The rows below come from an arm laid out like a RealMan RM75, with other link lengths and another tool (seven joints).
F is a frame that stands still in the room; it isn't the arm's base.
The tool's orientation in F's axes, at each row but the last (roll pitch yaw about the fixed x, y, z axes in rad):
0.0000, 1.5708, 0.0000
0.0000, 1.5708, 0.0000
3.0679, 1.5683, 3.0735
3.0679, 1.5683, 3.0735
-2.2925, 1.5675, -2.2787
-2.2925, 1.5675, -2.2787
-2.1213, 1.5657, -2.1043
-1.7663, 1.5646, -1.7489
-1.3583, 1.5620, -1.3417
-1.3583, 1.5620, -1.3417
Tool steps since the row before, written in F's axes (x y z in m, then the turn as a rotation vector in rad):
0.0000, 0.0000, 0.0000, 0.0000, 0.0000, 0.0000
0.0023, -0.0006, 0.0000, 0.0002, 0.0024, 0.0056
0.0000, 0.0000, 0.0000, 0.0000, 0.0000, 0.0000
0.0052, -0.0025, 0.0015, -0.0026, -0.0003, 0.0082
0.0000, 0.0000, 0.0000, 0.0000, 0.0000, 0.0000
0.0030, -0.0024, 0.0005, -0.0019, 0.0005, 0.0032
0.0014, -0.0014, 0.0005, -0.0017, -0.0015, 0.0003
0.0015, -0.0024, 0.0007, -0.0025, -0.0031, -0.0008
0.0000, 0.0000, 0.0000, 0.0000, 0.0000, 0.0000
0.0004, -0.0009, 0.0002, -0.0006, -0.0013, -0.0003
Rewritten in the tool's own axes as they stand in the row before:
0.0000, 0.0000, 0.0000, 0.0000, 0.0000, 0.0000
0.0000, -0.0006, 0.0023, -0.0056, 0.0024, 0.0002
0.0000, 0.0000, 0.0000, 0.0000, 0.0000, 0.0000
-0.0015, -0.0025, 0.0052, -0.0082, -0.0003, -0.0026
0.0000, 0.0000, 0.0000, 0.0000, 0.0000, 0.0000
-0.0005, -0.0024, 0.0030, -0.0032, 0.0005, -0.0019
-0.0005, -0.0014, 0.0014, -0.0003, -0.0015, -0.0017
-0.0007, -0.0024, 0.0015, 0.0008, -0.0031, -0.0026
0.0000, 0.0000, 0.0000, 0.0000, 0.0000, 0.0000
-0.0002, -0.0009, 0.0004, 0.0003, -0.0013, -0.0006

